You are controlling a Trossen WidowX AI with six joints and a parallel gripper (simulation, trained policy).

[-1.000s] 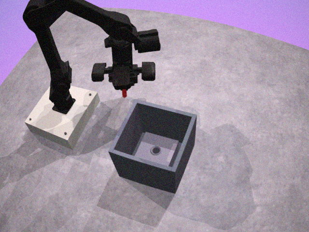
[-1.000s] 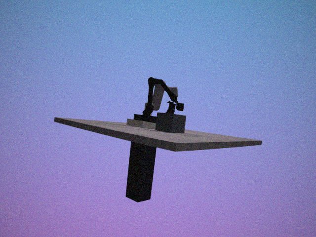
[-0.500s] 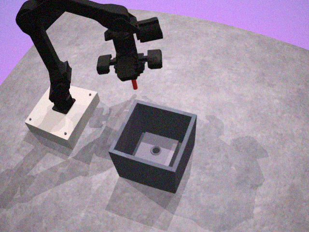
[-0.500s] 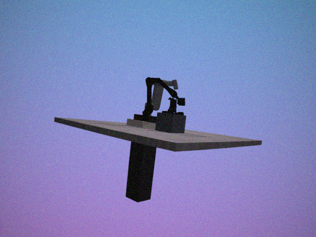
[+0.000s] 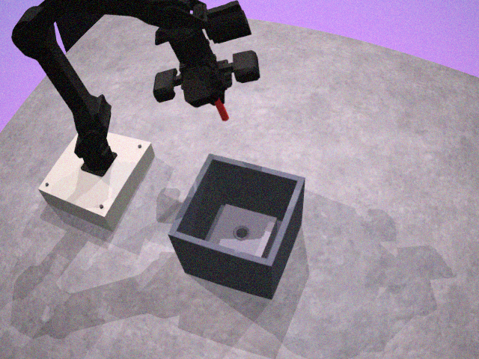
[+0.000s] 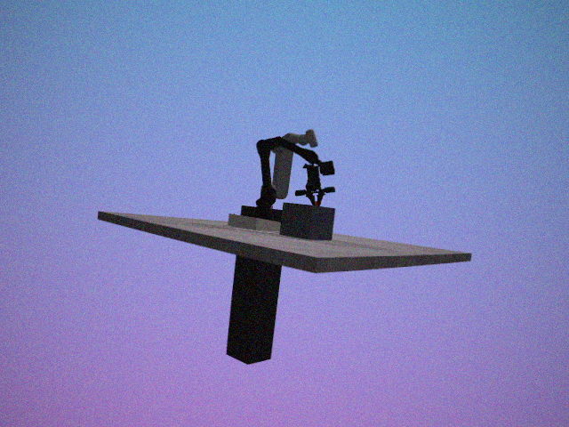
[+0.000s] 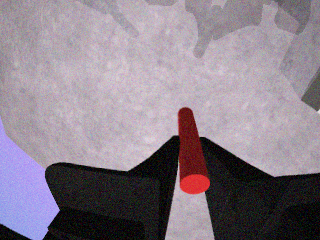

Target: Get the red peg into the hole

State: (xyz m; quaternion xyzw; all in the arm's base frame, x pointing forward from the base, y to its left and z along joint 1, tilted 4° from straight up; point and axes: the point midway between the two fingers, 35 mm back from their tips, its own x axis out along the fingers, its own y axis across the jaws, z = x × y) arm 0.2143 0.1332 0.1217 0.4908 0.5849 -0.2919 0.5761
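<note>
Right now the plate is 12 cm ahead of my gripper tip, 21 cm to the right of it and 8 cm below it. The rest, counted from my gripper tip: red peg right at my gripper tip.
</note>
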